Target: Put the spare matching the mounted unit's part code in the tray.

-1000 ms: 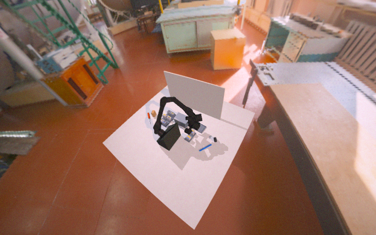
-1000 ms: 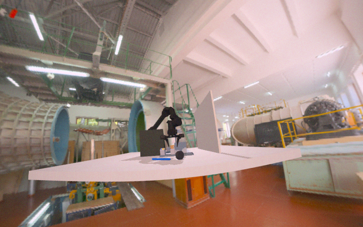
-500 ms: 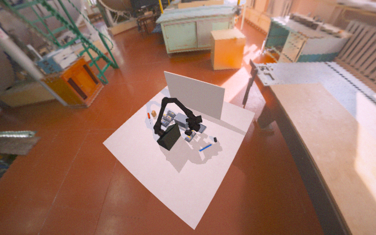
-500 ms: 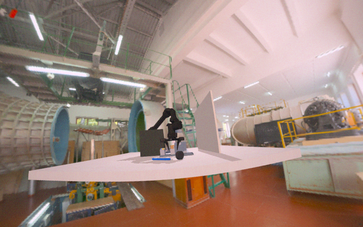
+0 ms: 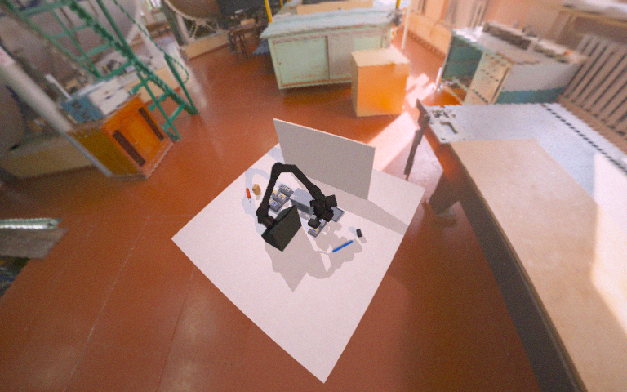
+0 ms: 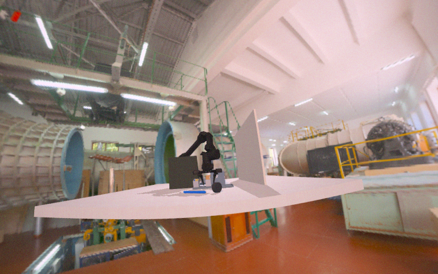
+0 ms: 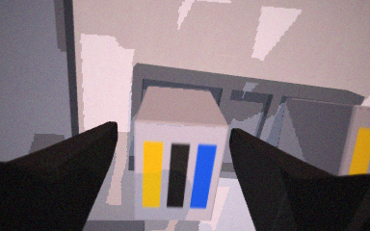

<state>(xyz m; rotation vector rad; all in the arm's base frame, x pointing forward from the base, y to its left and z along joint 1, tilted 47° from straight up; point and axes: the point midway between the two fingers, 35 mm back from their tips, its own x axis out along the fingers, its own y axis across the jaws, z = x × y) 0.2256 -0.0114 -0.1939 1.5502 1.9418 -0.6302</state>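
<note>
Now: gripper tip 2 cm below the grey spare. Also, from my gripper tip: blue pen (4 cm behind, 21 cm to the right, 1 cm below); grey mounted unit (4 cm ahead, 19 cm to the left, 3 cm above); flat grey tray (11 cm ahead, 1 cm to the right, 2 cm below).
</note>
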